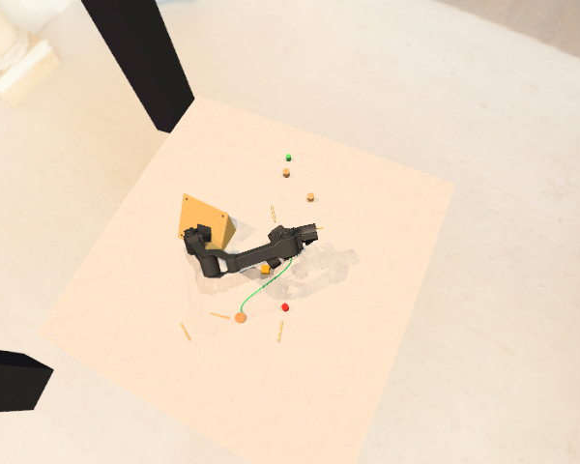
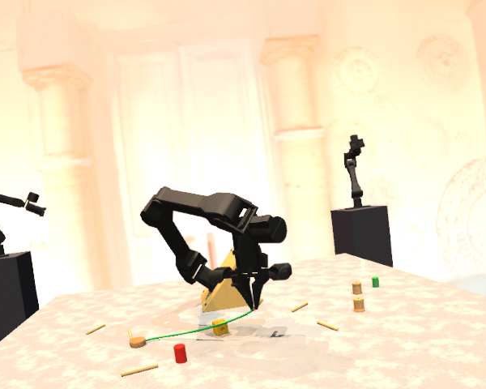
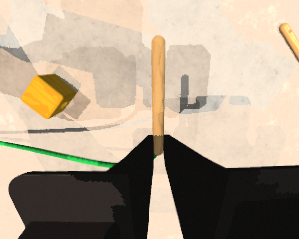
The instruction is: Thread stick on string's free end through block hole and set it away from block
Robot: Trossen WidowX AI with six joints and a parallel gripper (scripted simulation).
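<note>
Right now my gripper tip is 80 mm past the yellow block, 70 mm to the left of it and 50 mm above it. From my gripper tip the other things lie so: red cylinder 50 mm ahead, 180 mm to the right, 50 mm below; then round wooden button 100 mm behind, 280 mm to the right, 60 mm below; then thin wooden stick 10 mm behind, 10 mm to the left.
</note>
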